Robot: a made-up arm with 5 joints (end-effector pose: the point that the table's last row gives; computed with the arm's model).
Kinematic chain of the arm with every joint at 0, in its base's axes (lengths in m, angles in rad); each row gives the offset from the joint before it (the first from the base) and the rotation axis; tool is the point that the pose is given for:
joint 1: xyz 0 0 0.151 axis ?
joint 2: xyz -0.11 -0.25 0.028 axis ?
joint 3: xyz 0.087 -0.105 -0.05 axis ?
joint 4: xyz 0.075 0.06 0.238 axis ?
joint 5: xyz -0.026 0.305 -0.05 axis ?
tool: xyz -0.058 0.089 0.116
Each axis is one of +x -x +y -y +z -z.
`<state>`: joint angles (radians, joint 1 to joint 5).
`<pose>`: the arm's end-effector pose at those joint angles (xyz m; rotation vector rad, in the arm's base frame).
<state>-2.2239 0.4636 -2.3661 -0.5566 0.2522</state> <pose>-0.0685 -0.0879 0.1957 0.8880 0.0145 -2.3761</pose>
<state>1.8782 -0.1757 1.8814 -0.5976 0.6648</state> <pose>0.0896 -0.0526 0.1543 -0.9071 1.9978 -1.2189</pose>
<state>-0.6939 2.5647 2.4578 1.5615 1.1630</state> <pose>0.3523 -0.1518 0.4447 -1.2286 -0.9225 -1.0531</pose>
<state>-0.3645 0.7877 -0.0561 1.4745 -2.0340</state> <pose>0.0999 -0.7492 0.2252 1.5388 2.3364 -0.6194</pose>
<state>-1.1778 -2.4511 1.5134 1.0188 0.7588</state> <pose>0.5263 -0.0662 -0.1272 0.0394 0.6142 -0.6493</pose>
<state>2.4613 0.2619 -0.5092 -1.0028 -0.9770</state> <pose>0.0881 0.0268 0.1400 -2.3170 -1.9532 0.4258</pose>
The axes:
joint 1: -x
joint 2: +x
joint 3: +y
joint 4: +x
joint 5: +z

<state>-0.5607 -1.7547 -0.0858 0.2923 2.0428</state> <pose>-0.0580 0.1139 0.0261 -0.6301 0.8793 1.9382</pose>
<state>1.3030 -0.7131 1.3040 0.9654 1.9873</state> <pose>0.4117 0.0211 0.3445 -0.3683 0.7508 0.5129</pose>
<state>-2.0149 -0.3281 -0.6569 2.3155 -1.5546</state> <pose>-0.1961 -0.2747 -0.4712 -2.3013 -1.0687 -0.9670</pose>
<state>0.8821 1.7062 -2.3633 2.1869 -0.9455</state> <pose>-0.4570 -0.0944 -0.1307 1.7745 -1.2486 1.3559</pose>
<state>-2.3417 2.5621 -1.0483 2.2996 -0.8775</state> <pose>-0.4138 0.3476 0.3614 0.6019 0.5854 0.2215</pose>
